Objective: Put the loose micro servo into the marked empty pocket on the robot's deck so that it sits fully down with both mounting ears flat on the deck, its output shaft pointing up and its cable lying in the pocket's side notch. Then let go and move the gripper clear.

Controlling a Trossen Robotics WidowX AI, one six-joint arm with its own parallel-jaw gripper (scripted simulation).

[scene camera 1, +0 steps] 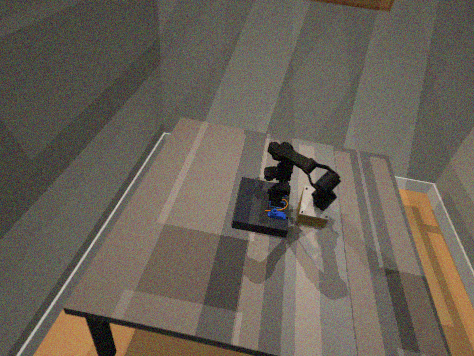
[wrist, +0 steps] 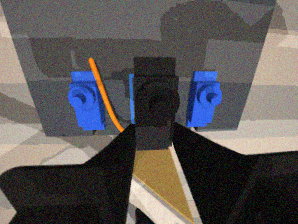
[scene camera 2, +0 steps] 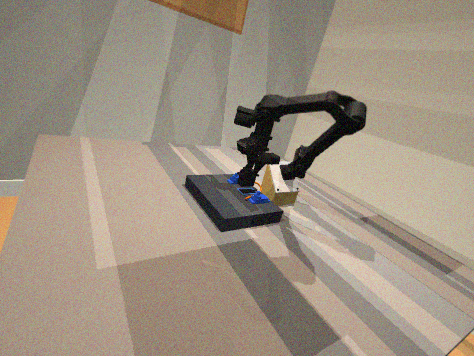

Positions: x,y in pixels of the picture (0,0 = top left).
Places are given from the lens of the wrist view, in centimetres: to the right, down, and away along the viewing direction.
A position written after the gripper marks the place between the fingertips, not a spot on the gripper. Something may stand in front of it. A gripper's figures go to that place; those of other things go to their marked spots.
gripper (wrist: 153,127): 0, 1, 11
micro servo (wrist: 156,96): 0, -1, 8
